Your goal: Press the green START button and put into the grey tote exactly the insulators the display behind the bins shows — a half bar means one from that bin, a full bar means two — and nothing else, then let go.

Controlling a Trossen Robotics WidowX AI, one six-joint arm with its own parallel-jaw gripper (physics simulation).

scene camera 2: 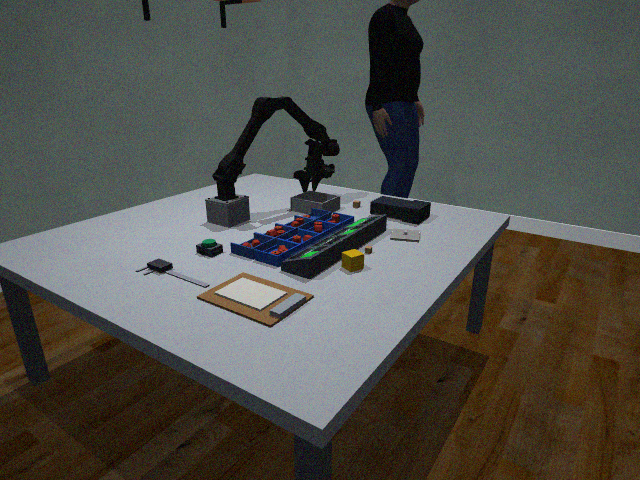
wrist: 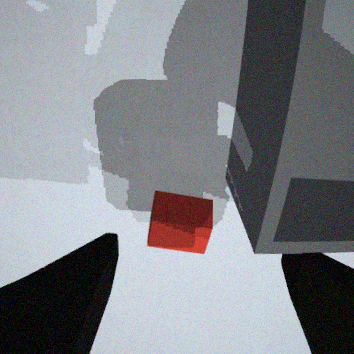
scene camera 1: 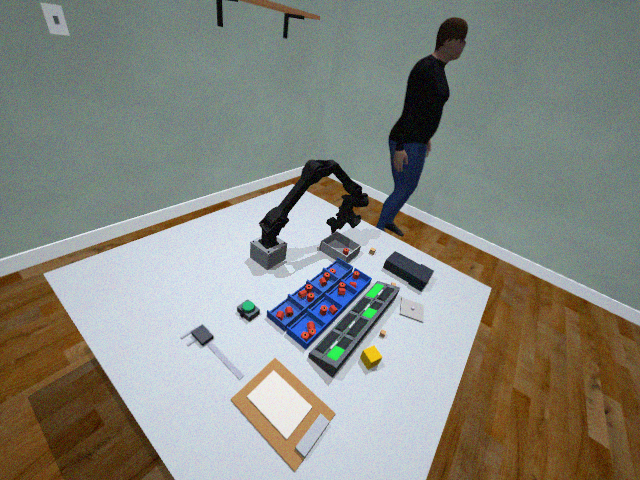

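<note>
The grey tote [scene camera 1: 333, 251] [scene camera 2: 310, 204] [wrist: 267, 100] stands beyond the bins; a red insulator [scene camera 1: 345, 251] lies inside it. Another red insulator [wrist: 180, 222] lies on the table outside the tote, close to its wall, in the wrist view; the scene views do not show it. My gripper [scene camera 2: 310, 190] [wrist: 201, 248] is open and empty above the tote's far side, with that outside insulator ahead between its fingertips. Blue bins [scene camera 1: 294, 315] [scene camera 2: 268, 256] hold several red insulators. The dark display [scene camera 1: 330, 365] [scene camera 2: 299, 268] shows three green bars. The green START button [scene camera 1: 248, 306] [scene camera 2: 208, 242] stands left of the bins.
A black block [scene camera 1: 408, 269] [scene camera 2: 400, 209] stands right of the tote. A yellow cube [scene camera 1: 371, 357] [scene camera 2: 352, 259] stands by the display. A clipboard [scene camera 1: 279, 403] [scene camera 2: 250, 293] and a caliper [scene camera 1: 202, 334] [scene camera 2: 159, 265] lie nearer. A person [scene camera 1: 421, 103] [scene camera 2: 395, 62] stands behind the table.
</note>
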